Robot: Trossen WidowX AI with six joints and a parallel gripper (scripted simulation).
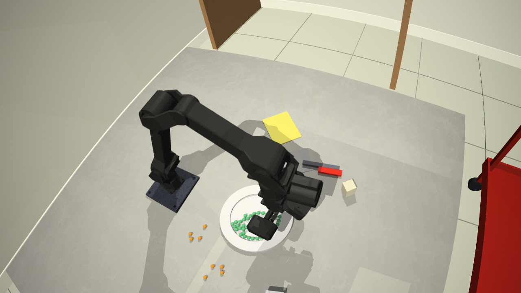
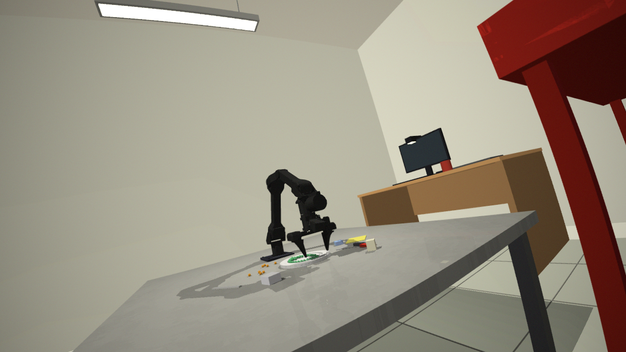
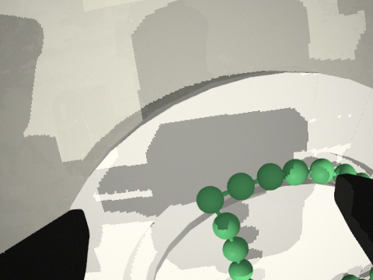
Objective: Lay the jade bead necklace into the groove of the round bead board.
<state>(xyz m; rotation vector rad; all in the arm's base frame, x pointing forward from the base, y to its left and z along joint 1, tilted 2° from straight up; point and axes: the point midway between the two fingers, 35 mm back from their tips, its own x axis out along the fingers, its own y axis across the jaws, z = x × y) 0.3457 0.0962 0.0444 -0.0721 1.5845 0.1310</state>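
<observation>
The inner disc is 60 mm behind my gripper tip, 40 mm to the right of it and 10 mm below it. Also, from my gripper tip: grey sheet: 170 mm to the left, 70 mm behind, 20 mm below; red bar: 200 mm to the left, 20 mm below, 20 mm ahead; bead board: 60 mm behind, 40 mm to the right, 20 mm below.
</observation>
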